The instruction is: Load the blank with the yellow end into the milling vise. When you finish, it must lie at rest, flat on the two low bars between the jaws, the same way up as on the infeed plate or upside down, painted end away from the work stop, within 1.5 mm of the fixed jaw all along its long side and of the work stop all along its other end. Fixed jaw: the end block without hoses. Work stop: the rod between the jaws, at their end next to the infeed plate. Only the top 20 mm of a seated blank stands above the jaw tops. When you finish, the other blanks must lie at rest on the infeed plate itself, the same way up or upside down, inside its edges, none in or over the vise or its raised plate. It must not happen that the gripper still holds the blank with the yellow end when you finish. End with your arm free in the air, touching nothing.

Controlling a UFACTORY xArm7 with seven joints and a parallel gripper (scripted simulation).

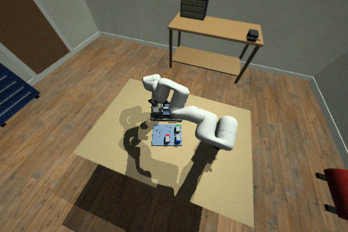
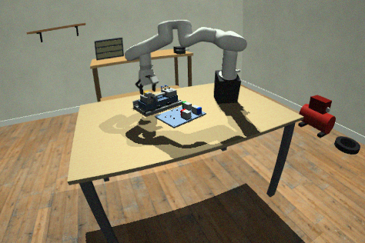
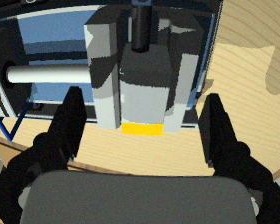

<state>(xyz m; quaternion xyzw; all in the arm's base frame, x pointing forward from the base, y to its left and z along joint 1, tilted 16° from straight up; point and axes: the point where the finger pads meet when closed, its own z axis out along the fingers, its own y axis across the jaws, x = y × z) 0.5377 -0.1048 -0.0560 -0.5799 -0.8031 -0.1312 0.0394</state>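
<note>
Right now the yellow-ended blank is 20 mm below my hand. Also, from my hand: fixed jaw 20 mm ahead, 10 mm to the left, 50 mm below; dark work stop rod 20 mm behind, 40 mm to the left, 30 mm below; blue infeed plate 160 mm behind, 180 mm to the left, 120 mm below.
</note>
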